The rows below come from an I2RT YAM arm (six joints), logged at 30 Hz.
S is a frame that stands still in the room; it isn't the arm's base.
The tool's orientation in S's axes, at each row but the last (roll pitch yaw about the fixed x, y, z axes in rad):
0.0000 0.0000 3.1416
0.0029 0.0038 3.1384
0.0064 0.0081 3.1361
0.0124 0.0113 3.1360
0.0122 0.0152 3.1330
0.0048 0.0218 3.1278
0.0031 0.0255 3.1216
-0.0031 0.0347 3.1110
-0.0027 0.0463 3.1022
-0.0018 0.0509 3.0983
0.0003 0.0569 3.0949
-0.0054 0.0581 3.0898
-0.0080 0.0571 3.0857
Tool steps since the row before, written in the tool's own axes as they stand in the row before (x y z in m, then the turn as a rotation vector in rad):
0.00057 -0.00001 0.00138 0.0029 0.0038 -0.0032
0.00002 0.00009 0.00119 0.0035 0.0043 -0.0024
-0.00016 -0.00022 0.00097 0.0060 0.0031 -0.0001
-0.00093 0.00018 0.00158 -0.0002 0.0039 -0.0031
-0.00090 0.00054 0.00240 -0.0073 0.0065 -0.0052
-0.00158 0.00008 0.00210 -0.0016 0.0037 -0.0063
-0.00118 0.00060 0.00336 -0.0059 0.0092 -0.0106
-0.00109 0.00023 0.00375 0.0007 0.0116 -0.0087
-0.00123 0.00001 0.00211 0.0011 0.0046 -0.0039
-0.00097 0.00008 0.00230 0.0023 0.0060 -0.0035
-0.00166 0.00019 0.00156 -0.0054 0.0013 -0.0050
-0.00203 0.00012 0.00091 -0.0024 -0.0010 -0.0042
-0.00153 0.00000 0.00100 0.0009 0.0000 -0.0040
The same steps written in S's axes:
-0.00057 0.00001 0.00138 -0.0029 -0.0038 -0.0032
-0.00002 -0.00009 0.00119 -0.0035 -0.0043 -0.0024
0.00015 0.00023 0.00097 -0.0060 -0.0031 -0.0001
0.00091 -0.00017 0.00159 0.0002 -0.0039 -0.0030
0.00086 -0.00052 0.00242 0.0073 -0.0066 -0.0050
0.00153 -0.00009 0.00213 0.0017 -0.0038 -0.0062
0.00108 -0.00061 0.00339 0.0060 -0.0094 -0.0104
0.00095 -0.00027 0.00378 -0.0008 -0.0116 -0.0088
0.00113 -0.00006 0.00216 -0.0011 -0.0045 -0.0040
0.00085 -0.00012 0.00235 -0.0024 -0.0059 -0.0036
0.00156 -0.00026 0.00165 0.0056 -0.0016 -0.0047
0.00196 -0.00023 0.00103 0.0027 0.0009 -0.0040
0.00147 -0.00009 0.00109 -0.0007 0.0001 -0.0040

